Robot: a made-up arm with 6 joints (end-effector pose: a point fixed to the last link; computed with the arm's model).
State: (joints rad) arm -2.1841 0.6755 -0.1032 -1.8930 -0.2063 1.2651
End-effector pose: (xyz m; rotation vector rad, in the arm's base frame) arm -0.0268 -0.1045 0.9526 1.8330 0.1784 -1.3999
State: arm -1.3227 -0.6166 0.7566 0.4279 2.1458 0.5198
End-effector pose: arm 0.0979 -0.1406 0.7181 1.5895 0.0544 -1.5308
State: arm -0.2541 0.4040 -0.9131 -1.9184 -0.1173 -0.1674
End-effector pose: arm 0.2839 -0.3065 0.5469 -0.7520 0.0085 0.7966
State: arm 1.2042 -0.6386 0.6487 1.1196 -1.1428 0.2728
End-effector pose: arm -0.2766 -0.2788 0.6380 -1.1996 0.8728 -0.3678
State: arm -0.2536 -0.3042 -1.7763 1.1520 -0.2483 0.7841
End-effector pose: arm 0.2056 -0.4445 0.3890 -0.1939 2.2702 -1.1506
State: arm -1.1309 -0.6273 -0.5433 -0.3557 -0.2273 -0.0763
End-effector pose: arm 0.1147 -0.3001 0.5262 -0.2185 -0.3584 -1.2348
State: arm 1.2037 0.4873 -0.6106 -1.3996 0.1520 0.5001
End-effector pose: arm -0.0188 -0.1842 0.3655 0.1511 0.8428 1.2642
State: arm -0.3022 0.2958 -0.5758 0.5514 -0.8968 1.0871
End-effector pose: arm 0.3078 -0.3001 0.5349 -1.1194 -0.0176 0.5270
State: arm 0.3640 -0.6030 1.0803 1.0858 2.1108 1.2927
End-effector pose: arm 0.0685 -0.2607 0.5845 0.1742 0.8848 -2.2211
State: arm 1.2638 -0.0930 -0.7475 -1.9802 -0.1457 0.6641
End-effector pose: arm -0.1446 -0.3176 0.4513 0.5276 0.3470 0.9927
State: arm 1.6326 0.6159 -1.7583 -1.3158 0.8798 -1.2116
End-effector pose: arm -0.0721 0.0914 0.2287 1.8893 -1.4258 -0.3075
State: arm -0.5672 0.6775 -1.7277 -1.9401 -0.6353 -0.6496
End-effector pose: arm 0.4597 -0.2297 0.6186 -0.6905 0.4324 0.4645
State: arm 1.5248 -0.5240 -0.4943 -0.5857 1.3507 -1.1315
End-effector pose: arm -0.0742 -0.0765 0.4475 1.2588 -0.9130 1.1659
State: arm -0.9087 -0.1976 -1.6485 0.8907 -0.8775 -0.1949
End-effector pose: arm 0.2245 -0.4066 0.6282 -0.1158 1.4315 -1.4276
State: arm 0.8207 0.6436 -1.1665 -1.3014 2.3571 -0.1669
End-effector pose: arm 0.1580 0.1778 0.2483 2.1916 -1.6917 0.9255
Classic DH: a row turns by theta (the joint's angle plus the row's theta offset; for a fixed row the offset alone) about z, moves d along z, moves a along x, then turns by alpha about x. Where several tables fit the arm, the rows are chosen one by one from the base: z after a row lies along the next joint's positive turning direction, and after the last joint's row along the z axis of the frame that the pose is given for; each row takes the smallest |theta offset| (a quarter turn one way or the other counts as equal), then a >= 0, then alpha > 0; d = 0 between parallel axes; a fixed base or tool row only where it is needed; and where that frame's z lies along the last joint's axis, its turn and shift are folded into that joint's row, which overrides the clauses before.
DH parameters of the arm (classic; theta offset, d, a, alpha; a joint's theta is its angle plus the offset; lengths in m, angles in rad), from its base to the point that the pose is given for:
base (fixed): -0.2521 0.5953 0.0507 -1.6444
joint 1: -0.2114 0.0765 -0.0629 1.362
joint 2: 0.1427 -0.5038 0.1328 1.0825
joint 3: -0.2398 0.2984 -0.003 2.3549
joint 4: -0.92 0 0.1484 0
joint 5: 0.3484 0.3044 -0.1398 2.9896
joint 6: -1.1982 0.4355 -0.0088 -0.977
tool (fixed): 0.078 -0.0167 0 0

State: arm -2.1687 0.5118 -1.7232 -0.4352 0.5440 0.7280
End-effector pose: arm 0.0311 0.0654 1.0607 -0.6064 -0.3148 -1.2235
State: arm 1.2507 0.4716 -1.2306 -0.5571 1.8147 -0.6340
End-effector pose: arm -0.0656 0.1417 0.1009 1.9184 -0.8182 0.7358
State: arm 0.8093 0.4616 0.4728 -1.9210 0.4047 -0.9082
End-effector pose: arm -0.0266 -0.3629 0.3233 -0.4956 0.2295 0.5775
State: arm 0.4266 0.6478 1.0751 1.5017 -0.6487 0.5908
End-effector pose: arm 0.1352 -0.2109 0.3329 -0.6541 -0.1313 0.1026
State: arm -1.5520 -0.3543 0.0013 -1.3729 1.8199 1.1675
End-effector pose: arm 0.1842 -0.1307 0.4680 -0.8368 -1.2882 -1.0591
